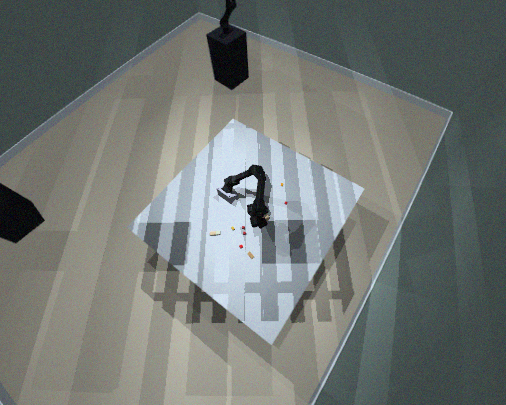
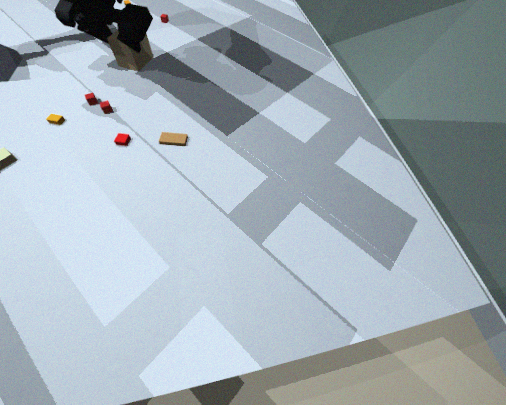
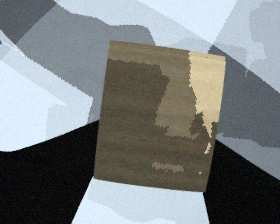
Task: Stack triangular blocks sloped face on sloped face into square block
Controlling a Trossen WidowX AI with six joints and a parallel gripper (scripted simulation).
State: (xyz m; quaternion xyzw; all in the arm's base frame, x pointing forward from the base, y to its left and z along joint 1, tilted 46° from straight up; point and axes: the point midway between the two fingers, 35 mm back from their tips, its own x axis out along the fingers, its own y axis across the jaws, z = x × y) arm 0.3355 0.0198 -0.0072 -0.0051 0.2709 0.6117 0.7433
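My gripper tip is now 10 mm to the left of the wooden triangular block and 10 mm below it. From my gripper tip the other things lie so: pale bar 300 mm to the right, 180 mm behind, 30 mm below; flat tan piece 250 mm to the right, 110 mm ahead, 30 mm below.
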